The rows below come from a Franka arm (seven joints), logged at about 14 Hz.
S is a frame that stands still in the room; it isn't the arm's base.
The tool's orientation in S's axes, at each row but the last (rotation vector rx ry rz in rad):
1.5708, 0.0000, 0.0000
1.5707, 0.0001, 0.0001
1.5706, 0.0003, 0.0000
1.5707, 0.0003, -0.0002
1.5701, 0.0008, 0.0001
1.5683, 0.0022, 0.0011
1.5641, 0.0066, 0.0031
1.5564, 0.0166, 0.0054
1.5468, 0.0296, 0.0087
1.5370, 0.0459, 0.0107
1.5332, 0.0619, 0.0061
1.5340, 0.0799, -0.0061
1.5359, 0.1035, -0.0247
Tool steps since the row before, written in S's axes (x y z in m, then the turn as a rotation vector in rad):
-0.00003, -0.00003, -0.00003, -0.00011, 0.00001, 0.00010
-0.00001, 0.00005, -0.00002, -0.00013, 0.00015, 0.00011
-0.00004, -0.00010, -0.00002, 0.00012, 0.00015, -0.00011
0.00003, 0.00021, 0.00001, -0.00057, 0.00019, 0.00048
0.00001, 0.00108, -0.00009, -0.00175, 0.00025, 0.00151
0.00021, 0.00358, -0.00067, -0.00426, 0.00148, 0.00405
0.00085, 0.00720, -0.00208, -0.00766, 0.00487, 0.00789
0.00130, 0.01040, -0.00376, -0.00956, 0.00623, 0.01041
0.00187, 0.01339, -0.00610, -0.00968, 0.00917, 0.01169
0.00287, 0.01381, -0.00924, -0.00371, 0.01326, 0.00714
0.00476, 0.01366, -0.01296, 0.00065, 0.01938, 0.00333
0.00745, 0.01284, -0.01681, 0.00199, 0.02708, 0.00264
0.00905, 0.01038, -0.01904, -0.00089, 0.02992, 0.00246
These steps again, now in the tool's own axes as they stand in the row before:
-0.00003, -0.00003, 0.00003, -0.00011, 0.00010, -0.00001
-0.00001, -0.00002, -0.00005, -0.00013, 0.00011, -0.00015
-0.00004, -0.00002, 0.00010, 0.00012, -0.00011, -0.00015
0.00003, 0.00001, -0.00021, -0.00057, 0.00048, -0.00019
0.00001, -0.00009, -0.00108, -0.00175, 0.00151, -0.00025
0.00022, -0.00066, -0.00358, -0.00426, 0.00405, -0.00148
0.00090, -0.00203, -0.00721, -0.00765, 0.00791, -0.00486
0.00147, -0.00360, -0.01043, -0.00955, 0.01043, -0.00621
0.00228, -0.00575, -0.01348, -0.00961, 0.01178, -0.00913
0.00358, -0.00870, -0.01399, -0.00340, 0.00750, -0.01314
0.00581, -0.01226, -0.01390, 0.00136, 0.00408, -0.01920
0.00896, -0.01589, -0.01304, 0.00309, 0.00375, -0.02684
0.01109, -0.01786, -0.01049, 0.00037, 0.00344, -0.02983

